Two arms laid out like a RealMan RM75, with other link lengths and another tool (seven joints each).
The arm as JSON. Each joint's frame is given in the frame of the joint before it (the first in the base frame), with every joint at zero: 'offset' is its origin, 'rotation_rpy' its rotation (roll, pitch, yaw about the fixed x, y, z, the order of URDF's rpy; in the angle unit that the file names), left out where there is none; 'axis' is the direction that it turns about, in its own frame. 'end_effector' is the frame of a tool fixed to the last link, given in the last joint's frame.
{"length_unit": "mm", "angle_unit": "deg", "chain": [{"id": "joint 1", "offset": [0.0, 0.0, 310.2], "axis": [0.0, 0.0, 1.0]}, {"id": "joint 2", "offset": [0.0, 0.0, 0.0], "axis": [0.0, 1.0, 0.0]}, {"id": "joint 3", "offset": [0.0, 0.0, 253.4], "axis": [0.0, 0.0, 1.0]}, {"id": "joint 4", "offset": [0.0, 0.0, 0.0], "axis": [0.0, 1.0, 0.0]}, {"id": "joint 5", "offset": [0.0, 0.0, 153.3], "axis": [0.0, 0.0, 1.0]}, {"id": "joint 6", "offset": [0.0, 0.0, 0.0], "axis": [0.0, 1.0, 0.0]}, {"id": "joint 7", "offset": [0.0, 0.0, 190.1], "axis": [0.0, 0.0, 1.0]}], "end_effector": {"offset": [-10.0, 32.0, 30.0], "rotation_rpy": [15.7, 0.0, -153.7]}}
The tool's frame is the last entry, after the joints.
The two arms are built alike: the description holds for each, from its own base.
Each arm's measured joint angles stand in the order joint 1, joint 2, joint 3, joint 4, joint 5, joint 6, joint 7.
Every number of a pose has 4 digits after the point. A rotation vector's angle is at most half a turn.
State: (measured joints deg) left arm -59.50 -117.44 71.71 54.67 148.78 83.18 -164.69; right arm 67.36 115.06 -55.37 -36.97 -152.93 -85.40 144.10
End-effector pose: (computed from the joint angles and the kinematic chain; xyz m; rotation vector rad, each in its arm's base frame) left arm -0.1288 0.3625 -0.0231 0.6930 -2.7873 -0.0837; right arm 0.1189 0.3708 -0.0185 1.8114 2.4787 0.1079
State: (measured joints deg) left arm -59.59 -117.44 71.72 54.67 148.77 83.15 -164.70; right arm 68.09 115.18 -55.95 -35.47 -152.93 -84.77 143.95
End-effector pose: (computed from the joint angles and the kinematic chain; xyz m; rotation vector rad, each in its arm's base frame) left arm -0.1282 0.3627 -0.0232 0.6907 -2.7882 -0.0845; right arm 0.1186 0.3689 -0.0222 1.7968 2.4708 0.0996
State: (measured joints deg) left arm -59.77 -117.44 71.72 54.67 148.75 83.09 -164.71; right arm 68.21 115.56 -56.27 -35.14 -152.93 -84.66 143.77
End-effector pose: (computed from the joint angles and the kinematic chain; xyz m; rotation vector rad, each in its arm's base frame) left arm -0.1269 0.3633 -0.0232 0.6863 -2.7903 -0.0861; right arm 0.1185 0.3661 -0.0255 1.7864 2.4679 0.0885
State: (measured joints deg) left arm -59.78 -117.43 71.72 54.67 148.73 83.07 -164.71; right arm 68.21 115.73 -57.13 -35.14 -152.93 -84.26 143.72
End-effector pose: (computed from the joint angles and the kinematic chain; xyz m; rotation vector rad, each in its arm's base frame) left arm -0.1268 0.3635 -0.0231 0.6861 -2.7908 -0.0865; right arm 0.1198 0.3658 -0.0270 1.7686 2.4690 0.0963
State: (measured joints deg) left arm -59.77 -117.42 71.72 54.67 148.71 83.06 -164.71; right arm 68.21 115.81 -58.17 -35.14 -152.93 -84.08 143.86
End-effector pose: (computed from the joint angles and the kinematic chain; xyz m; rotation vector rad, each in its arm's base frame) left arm -0.1268 0.3635 -0.0231 0.6863 -2.7910 -0.0866; right arm 0.1217 0.3650 -0.0280 1.7521 2.4642 0.1044
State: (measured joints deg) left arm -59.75 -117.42 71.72 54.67 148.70 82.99 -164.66; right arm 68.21 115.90 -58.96 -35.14 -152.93 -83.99 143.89
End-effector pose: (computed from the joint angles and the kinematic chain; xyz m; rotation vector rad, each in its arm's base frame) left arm -0.1268 0.3637 -0.0231 0.6852 -2.7918 -0.0875; right arm 0.1232 0.3640 -0.0288 1.7378 2.4606 0.1084
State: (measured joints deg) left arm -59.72 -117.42 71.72 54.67 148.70 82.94 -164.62; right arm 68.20 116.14 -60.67 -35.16 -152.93 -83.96 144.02
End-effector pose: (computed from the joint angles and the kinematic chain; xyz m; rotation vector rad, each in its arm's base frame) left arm -0.1269 0.3638 -0.0231 0.6847 -2.7922 -0.0882; right arm 0.1263 0.3612 -0.0309 1.7082 2.4500 0.1135
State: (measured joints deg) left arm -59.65 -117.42 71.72 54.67 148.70 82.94 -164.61; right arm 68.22 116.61 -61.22 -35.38 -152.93 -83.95 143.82
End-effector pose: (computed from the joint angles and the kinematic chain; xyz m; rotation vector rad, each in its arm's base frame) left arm -0.1274 0.3636 -0.0231 0.6861 -2.7917 -0.0880; right arm 0.1258 0.3586 -0.0339 1.6890 2.4528 0.1063
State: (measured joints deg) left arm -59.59 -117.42 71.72 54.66 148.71 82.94 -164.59; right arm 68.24 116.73 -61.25 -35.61 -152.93 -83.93 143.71
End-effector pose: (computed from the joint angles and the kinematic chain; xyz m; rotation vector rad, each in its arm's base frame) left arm -0.1278 0.3635 -0.0231 0.6872 -2.7911 -0.0877; right arm 0.1249 0.3587 -0.0344 1.6826 2.4584 0.1058
